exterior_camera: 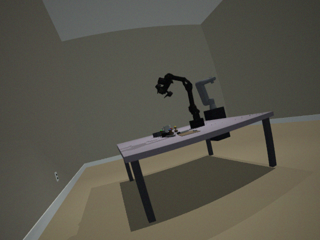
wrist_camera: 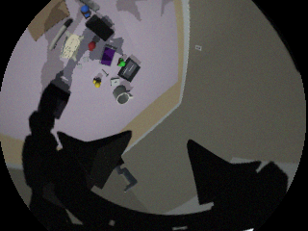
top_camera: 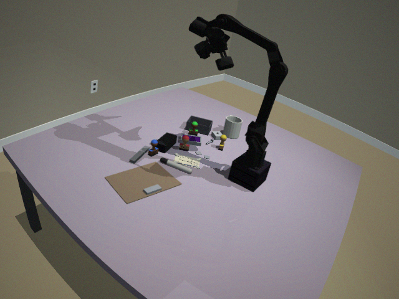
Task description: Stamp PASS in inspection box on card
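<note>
The green stamp lies 8 cm ahead of my gripper tip, 3 cm to the right of it and 39 cm below it. The rest, counted from my gripper tip: red-knobbed stamp: 2 cm ahead, 12 cm to the left, 39 cm below; then purple ink pad: 4 cm ahead, 4 cm to the left, 41 cm below; then yellow-knobbed stamp: 8 cm behind, 3 cm to the right, 39 cm below.
</note>
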